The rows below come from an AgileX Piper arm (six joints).
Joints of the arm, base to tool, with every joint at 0 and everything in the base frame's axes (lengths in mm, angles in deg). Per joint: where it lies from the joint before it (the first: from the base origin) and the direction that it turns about. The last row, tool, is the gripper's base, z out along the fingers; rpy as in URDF.
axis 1: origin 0 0 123 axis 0 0 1
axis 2: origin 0 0 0 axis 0 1 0
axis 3: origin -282.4 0 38.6 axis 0 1 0
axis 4: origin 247.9 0 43.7 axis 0.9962 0 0.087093
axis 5: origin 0 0 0 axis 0 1 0
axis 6: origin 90.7 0 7.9 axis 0.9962 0 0.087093
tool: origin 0 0 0 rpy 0 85.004 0
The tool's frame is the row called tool.
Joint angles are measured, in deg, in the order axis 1, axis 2, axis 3, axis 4, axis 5, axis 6. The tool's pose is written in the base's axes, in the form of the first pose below.
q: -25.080 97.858 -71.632 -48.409 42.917 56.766
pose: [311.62 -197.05 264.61 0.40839 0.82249 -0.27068 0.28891]
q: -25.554 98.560 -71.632 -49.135 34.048 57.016
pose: [324.85 -198.07 264.08 0.37746 0.82594 -0.23913 0.34376]
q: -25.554 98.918 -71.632 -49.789 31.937 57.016
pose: [328.70 -197.95 263.11 0.36550 0.82786 -0.23405 0.35536]
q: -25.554 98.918 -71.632 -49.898 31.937 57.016
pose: [328.70 -198.02 263.18 0.36483 0.82794 -0.23472 0.35542]
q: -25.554 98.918 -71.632 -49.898 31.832 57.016
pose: [328.85 -197.97 263.23 0.36444 0.82794 -0.23426 0.35611]
